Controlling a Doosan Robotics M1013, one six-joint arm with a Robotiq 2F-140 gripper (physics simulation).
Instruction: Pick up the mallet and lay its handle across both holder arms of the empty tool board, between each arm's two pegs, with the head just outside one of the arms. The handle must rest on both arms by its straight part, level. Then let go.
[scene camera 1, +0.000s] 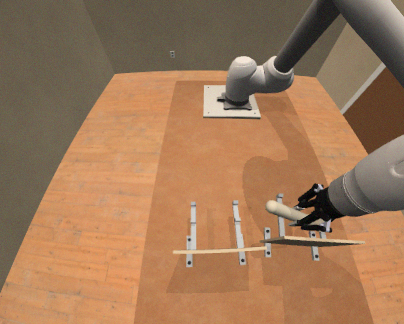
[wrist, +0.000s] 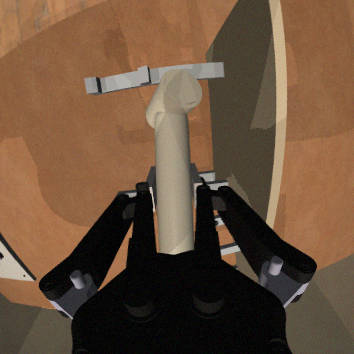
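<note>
The pale mallet (scene camera 1: 286, 212) (wrist: 173, 150) is held over the right tool board (scene camera 1: 312, 242) (wrist: 281, 125). Its rounded end points left in the scene view, just past the board's left holder arm (scene camera 1: 281, 227) (wrist: 117, 82). In the wrist view this end covers part of that arm, to the right of the middle peg (wrist: 145, 75). Contact with the arm cannot be told. My gripper (scene camera 1: 297, 215) (wrist: 173, 173) is shut on the mallet between the two holder arms. The right holder arm is mostly hidden by the gripper, and the mallet's far part is hidden too.
A second tool board (scene camera 1: 220, 251), with two holder arms (scene camera 1: 193, 215) (scene camera 1: 237, 215), stands to the left. Brackets with dark holes (scene camera 1: 267, 242) (scene camera 1: 315, 250) lie by the right board's foot. The robot's base plate (scene camera 1: 215, 106) (wrist: 12, 267) is at the back.
</note>
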